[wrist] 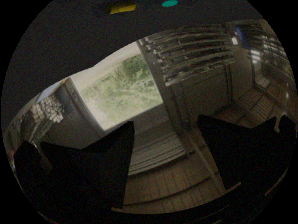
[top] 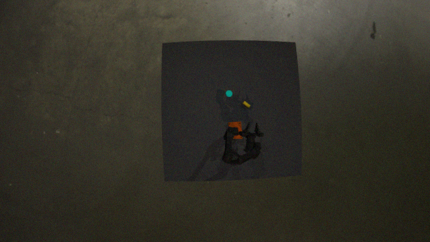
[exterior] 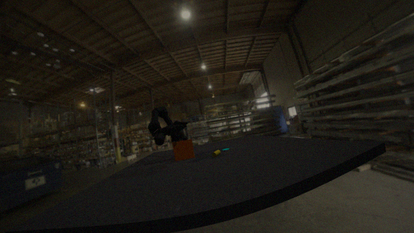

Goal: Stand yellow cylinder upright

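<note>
My gripper tip is now 23 cm above the yellow cylinder, 16 cm short of it and 3 cm to the left of it. Also, from my gripper tip: cyan circle 28 cm ahead, 24 cm below, 11 cm to the left.
</note>
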